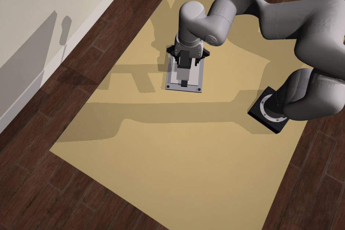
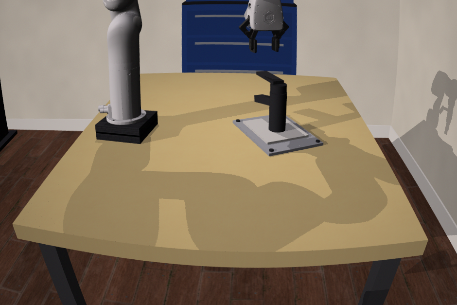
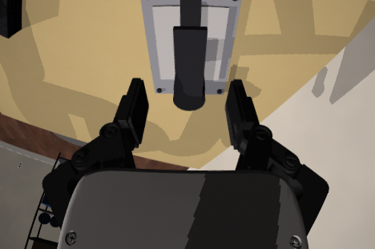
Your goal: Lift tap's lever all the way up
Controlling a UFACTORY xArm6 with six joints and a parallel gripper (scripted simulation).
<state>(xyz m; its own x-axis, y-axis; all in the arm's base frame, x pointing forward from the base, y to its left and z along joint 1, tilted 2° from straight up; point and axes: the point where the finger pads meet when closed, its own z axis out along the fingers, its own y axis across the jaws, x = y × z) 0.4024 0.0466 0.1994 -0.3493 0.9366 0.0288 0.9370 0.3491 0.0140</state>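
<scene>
My gripper is now 90 mm above the black lever, 50 mm to the left of it and 20 mm short of it.
</scene>
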